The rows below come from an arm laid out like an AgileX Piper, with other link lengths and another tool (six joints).
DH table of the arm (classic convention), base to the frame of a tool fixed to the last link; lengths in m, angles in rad. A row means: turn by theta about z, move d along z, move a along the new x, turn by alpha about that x. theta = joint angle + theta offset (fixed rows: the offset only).
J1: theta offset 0  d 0.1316  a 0  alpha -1.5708
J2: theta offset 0.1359  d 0  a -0.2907  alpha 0
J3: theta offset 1.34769  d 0  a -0.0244  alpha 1.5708
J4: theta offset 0  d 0.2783  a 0  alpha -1.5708
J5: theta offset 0  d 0  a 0  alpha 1.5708
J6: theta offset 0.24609  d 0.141  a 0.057  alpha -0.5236
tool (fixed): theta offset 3.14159  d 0.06  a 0  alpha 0
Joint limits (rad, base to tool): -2.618..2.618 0..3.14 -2.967..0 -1.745..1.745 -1.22..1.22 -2.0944..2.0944
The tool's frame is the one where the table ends.
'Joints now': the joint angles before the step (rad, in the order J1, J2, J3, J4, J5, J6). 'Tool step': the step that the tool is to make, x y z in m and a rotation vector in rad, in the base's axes. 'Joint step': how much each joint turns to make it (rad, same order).
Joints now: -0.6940, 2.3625, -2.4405, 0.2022, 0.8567, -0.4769
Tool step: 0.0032, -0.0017, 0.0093, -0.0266, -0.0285, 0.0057
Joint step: 0.0009, -0.0097, -0.0009, 0.0082, -0.0267, -0.0144
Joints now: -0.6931, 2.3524, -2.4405, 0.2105, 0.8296, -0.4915
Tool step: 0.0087, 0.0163, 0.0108, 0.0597, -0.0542, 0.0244
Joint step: 0.0053, -0.0111, 0.0003, 0.0848, 0.0079, -0.0032
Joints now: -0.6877, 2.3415, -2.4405, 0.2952, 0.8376, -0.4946
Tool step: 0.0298, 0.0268, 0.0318, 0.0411, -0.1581, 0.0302
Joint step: 0.0345, -0.0196, -0.0005, 0.1270, -0.0837, 0.0003
